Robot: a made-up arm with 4 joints.
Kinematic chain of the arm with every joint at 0, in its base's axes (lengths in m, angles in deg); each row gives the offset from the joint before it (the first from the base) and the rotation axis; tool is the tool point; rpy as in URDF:
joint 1: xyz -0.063 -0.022 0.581 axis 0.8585 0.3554 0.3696
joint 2: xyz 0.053 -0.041 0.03 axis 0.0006 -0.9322 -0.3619
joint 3: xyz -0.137 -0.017 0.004 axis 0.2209 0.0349 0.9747
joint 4: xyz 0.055 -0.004 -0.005 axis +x
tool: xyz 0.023 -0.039 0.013 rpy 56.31 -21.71 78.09
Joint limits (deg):
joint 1: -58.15..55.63
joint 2: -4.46..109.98
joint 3: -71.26..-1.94
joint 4: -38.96..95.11
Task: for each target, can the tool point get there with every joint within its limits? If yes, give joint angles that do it. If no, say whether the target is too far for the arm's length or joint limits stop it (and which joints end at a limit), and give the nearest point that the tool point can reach.
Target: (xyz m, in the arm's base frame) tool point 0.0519 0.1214 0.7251
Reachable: no: joint limits stop it (at a limit: joint 1, joint 2, joint 3, joint 4) | nearest point -0.1164 -0.0193 0.6788 | short by 0.224 m
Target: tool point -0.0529 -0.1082 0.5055
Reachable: yes | joints 9.29 60.70 -24.60 64.07
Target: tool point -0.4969 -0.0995 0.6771
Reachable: no: too far | nearest point -0.2237 -0.0563 0.6597 | short by 0.277 m
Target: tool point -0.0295 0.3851 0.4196
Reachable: no: too far | nearest point -0.0677 0.0595 0.4233 | short by 0.328 m
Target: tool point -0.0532 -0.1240 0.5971
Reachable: yes | joints -44.95 88.73 -7.42 28.90
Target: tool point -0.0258 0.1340 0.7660
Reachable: no: joint limits stop it (at a limit: joint 1, joint 2, joint 3, joint 4) | nearest point -0.1164 -0.0193 0.6788 | short by 0.198 m
